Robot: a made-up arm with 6 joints.
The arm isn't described. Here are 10 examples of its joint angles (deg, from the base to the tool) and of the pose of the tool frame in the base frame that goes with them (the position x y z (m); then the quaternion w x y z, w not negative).
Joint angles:
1: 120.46 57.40 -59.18 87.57 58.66 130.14
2: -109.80 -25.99 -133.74 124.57 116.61 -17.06
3: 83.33 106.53 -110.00 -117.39 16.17 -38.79
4: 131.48 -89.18 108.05 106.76 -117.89 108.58
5: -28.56 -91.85 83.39 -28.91 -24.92 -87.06
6: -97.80 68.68 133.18 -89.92 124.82 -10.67
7: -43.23 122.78 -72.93 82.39 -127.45 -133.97
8: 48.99 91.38 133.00 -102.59 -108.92 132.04
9: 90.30 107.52 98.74 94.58 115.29 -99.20
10: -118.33 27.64 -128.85 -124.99 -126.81 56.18
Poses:
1: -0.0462 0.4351 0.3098 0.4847 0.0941 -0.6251 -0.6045
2: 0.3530 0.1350 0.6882 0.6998 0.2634 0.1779 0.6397
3: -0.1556 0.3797 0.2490 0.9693 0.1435 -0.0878 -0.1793
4: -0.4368 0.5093 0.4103 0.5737 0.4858 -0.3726 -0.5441
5: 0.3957 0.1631 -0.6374 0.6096 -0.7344 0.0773 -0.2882
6: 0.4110 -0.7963 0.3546 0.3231 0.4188 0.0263 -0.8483
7: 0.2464 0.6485 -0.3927 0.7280 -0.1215 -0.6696 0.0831
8: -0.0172 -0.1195 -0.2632 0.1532 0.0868 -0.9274 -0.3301
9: 0.0892 -0.6433 -0.3146 0.4528 -0.4318 0.2950 -0.7221
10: 0.5213 0.0406 0.3206 0.4476 -0.8910 -0.0529 0.0540
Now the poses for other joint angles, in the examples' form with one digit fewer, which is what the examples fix.
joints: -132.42 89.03 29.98 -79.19 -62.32 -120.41
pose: 0.005 -0.398 0.903 0.656 0.691 0.250 0.175
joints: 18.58 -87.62 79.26 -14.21 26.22 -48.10
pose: -0.178 0.676 -0.373 0.819 -0.344 0.374 0.267
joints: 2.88 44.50 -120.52 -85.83 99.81 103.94
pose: 0.158 -0.182 -0.385 0.259 0.480 0.838 0.007
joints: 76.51 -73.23 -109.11 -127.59 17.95 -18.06
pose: -0.171 -0.479 -0.202 0.203 -0.975 -0.060 -0.071
